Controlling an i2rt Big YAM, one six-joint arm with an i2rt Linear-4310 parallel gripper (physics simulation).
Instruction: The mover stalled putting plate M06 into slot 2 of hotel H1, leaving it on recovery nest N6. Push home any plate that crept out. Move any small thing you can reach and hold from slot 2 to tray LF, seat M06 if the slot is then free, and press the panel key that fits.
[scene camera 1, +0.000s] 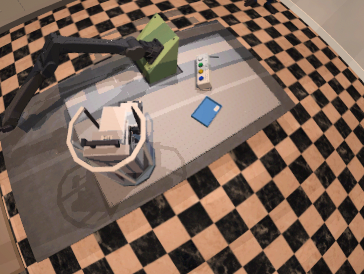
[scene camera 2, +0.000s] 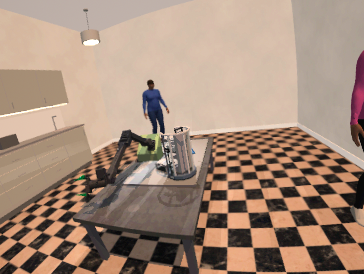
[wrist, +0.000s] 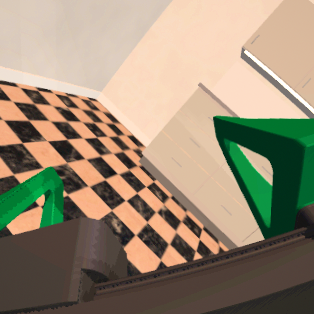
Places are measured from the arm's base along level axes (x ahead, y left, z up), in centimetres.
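Where they show: gripper, fingertip midpoint: (scene camera 2: 75, 187) (wrist: 132, 150); arm's base at its link origin: (scene camera 1: 154, 51) (scene camera 2: 151, 145).
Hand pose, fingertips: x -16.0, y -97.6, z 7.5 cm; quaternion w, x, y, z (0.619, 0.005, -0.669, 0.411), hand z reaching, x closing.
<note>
Things, the pixels of their top centre, and the offset from my fingertips. Level surfaces: height alone.
- tall round cage tower at its top centre: (scene camera 1: 102, 128) (scene camera 2: 174, 128) dy +58.9, dx +57.0, dz +18.7 cm
- blue tray at its top centre: (scene camera 1: 207, 110) dy +106.7, dx +55.5, dz -20.9 cm
- pale key panel at its top centre: (scene camera 1: 205, 66) dy +119.9, dx +34.4, dz -14.2 cm
- pale board at its surface level: dz -22.6 cm
- dark table at its surface level: dz -23.9 cm
The tall round cage tower (scene camera 1: 71, 135) (scene camera 2: 183, 152) stands on the pale board, with a wide ring on top; its lettering is too small to read surely. I cannot make out slot 2, plate M06, nest N6 or any small thing. A blue tray (scene camera 1: 204, 111) with a white label lies on the board; I cannot tell if it is LF. A pale key panel (scene camera 1: 198, 80) has white, green, yellow and blue keys. My gripper (scene camera 2: 81, 186) (wrist: 132, 150) is open and empty, out past the table's side, well away from the tower, pointing toward floor and cabinets.
The arm is mounted on a green slanted block (scene camera 1: 162, 68) (scene camera 2: 147, 152) at the board's edge. The pale board (scene camera 1: 245, 95) lies on the dark table (scene camera 1: 35, 210) (scene camera 2: 150, 212). A person in blue (scene camera 2: 153, 102) stands beyond the table, another in magenta (scene camera 2: 358, 95) at the right edge.
</note>
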